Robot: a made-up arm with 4 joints.
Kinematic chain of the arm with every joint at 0, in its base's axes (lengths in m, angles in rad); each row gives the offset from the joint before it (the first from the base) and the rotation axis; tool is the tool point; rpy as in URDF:
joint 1: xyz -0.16 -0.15 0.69 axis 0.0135 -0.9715 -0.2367
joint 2: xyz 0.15 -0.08 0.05 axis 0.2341 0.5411 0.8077
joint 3: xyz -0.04 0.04 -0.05 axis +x
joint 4: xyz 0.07 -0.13 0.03 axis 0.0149 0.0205 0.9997
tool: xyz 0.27 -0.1 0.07 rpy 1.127 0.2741 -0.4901
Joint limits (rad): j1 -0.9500..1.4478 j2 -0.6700..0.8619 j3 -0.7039..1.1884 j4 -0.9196..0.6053
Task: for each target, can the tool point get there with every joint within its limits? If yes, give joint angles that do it. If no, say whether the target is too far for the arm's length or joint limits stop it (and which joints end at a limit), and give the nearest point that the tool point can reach.
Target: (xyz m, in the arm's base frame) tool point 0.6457 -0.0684 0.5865
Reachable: no: too far | nearest point 0.3631 -0.1515 0.6096 | short by 0.296 m
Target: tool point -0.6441 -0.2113 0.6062
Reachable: no: joint limits stop it (at a limit: joint 1, joint 2, joint 3, joint 4) | nearest point -0.5669 -0.3125 0.7509 | short by 0.193 m
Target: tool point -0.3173 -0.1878 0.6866
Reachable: no: joint limits stop it (at a limit: joint 1, joint 2, joint 3, joint 4) | nearest point -0.5669 -0.3125 0.7509 | short by 0.286 m
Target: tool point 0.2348 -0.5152 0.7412
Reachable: yes | joints 0.4757 0.2852 0.5237 -0.4682
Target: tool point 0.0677 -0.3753 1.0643
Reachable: yes | joints 1.2396 0.4167 0.6873 0.2558
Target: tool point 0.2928 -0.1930 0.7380
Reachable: yes | joints 0.3068 0.6354 0.5434 0.4177
